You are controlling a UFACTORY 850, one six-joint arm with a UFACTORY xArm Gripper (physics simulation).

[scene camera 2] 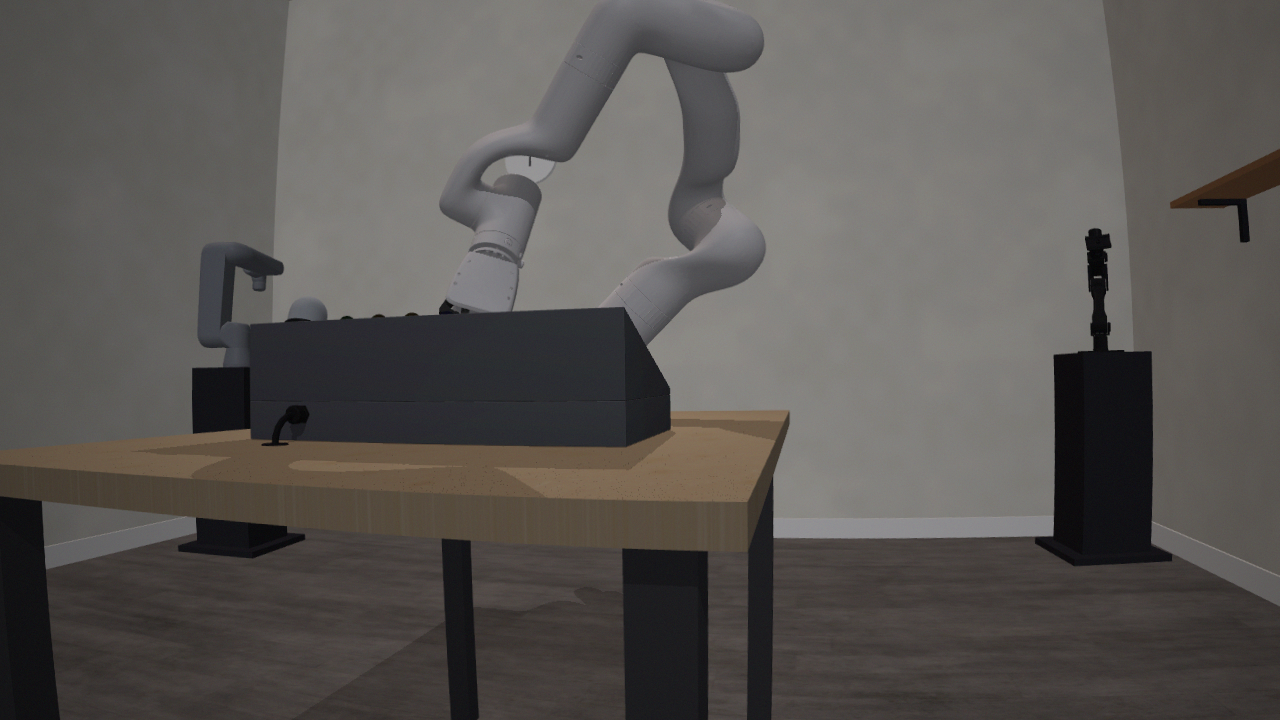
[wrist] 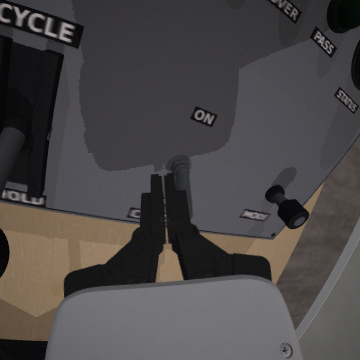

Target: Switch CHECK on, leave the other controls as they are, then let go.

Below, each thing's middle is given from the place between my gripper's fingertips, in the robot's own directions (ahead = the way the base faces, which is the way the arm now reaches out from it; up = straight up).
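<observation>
The dark grey control box [scene camera 2: 584,377] is 1 cm below my hand, 10 cm ahead of it and 3 cm to the left of it. As for the black mode toggle [wrist: 293,214], it is likewise 1 cm below my hand, and 14 cm to the right of it.
</observation>
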